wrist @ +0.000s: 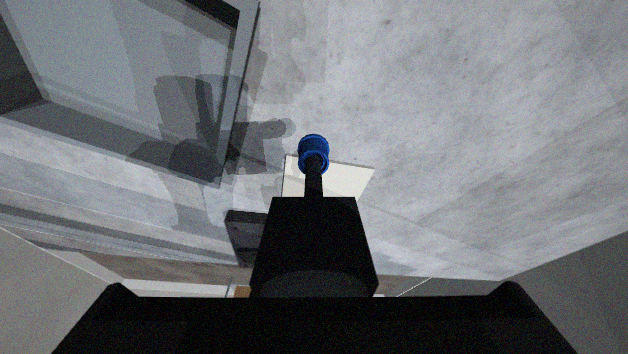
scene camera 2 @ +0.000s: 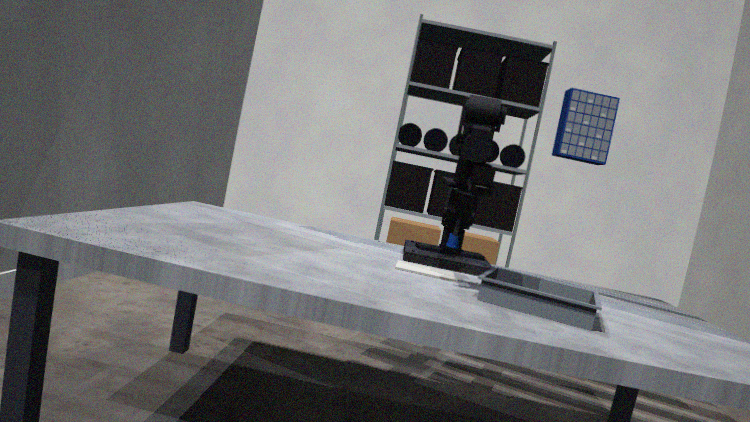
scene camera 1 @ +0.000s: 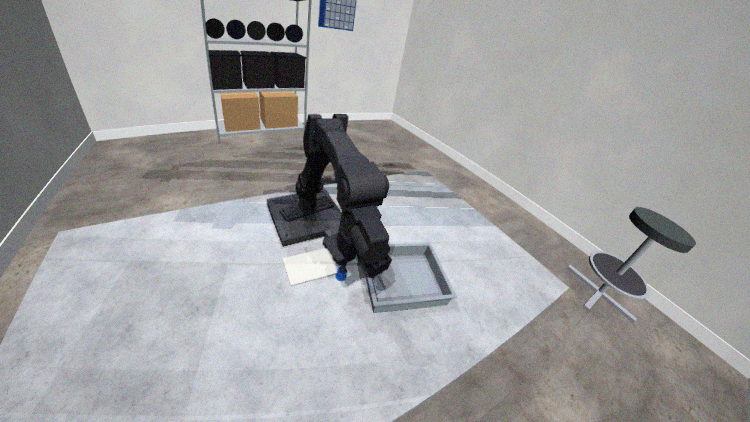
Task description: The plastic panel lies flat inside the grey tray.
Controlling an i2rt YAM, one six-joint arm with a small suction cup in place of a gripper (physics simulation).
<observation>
The suction cup holds nothing. The cup is 17 cm from the middle of a plastic panel. A grey tray rests on the table.
</observation>
